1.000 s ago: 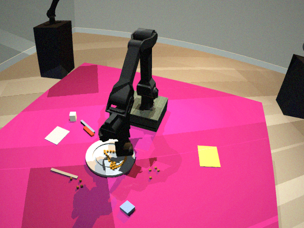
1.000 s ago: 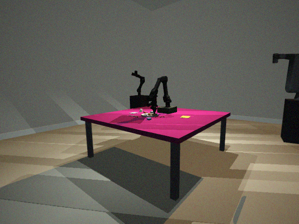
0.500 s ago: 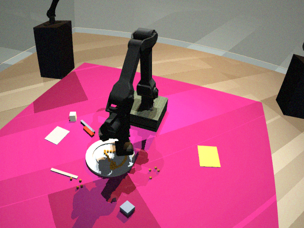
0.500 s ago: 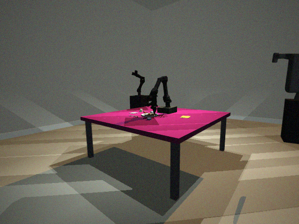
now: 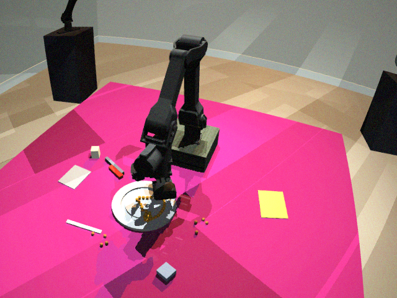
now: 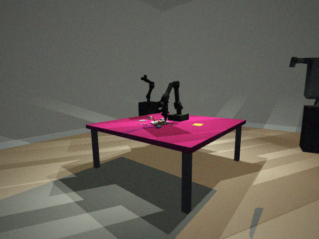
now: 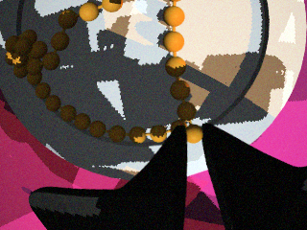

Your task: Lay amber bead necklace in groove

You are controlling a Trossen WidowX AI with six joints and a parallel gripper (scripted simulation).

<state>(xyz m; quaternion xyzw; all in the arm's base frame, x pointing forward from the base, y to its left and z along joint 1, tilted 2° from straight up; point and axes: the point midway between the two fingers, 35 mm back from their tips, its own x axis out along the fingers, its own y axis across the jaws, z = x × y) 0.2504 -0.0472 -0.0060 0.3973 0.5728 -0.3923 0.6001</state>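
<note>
The round bead board is 50 mm ahead of my gripper tip, 50 mm to the right of it and 10 mm below it. Also, from my gripper tip: white block: 110 mm behind, 100 mm to the right, 10 mm below; then red-handled tool: 90 mm behind, 190 mm to the right, 20 mm below; then white strip: 180 mm ahead, 200 mm to the right, 20 mm below.
</note>
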